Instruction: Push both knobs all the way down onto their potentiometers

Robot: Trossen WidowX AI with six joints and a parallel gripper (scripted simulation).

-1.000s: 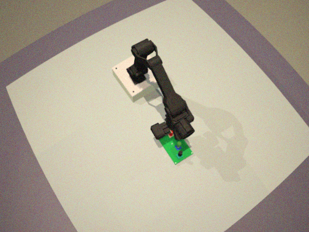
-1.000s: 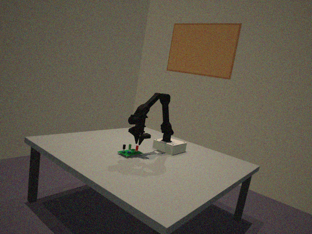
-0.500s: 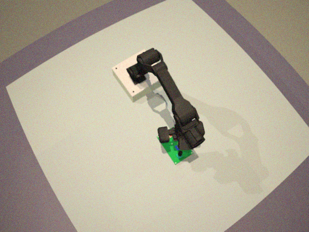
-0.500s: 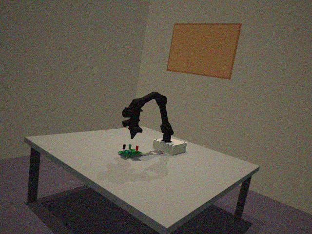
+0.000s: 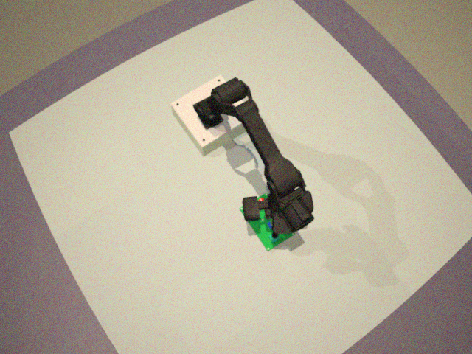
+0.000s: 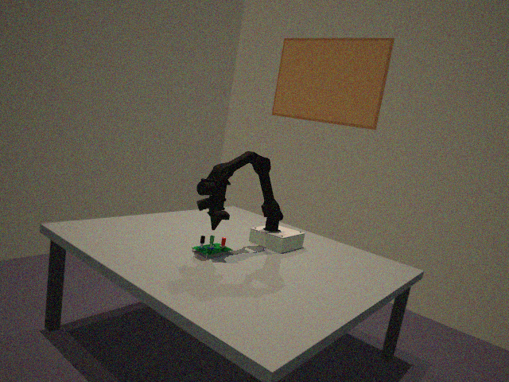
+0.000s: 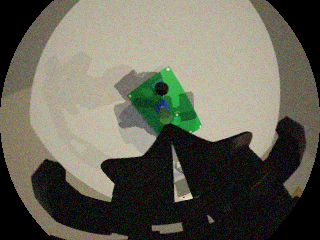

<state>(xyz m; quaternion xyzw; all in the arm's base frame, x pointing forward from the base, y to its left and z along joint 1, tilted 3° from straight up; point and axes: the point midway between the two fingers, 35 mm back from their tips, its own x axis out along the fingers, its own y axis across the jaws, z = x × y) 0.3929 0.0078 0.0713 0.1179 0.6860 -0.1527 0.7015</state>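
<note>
Right now my gripper tip is 7 cm past the red knob and 6 cm above it.
</note>
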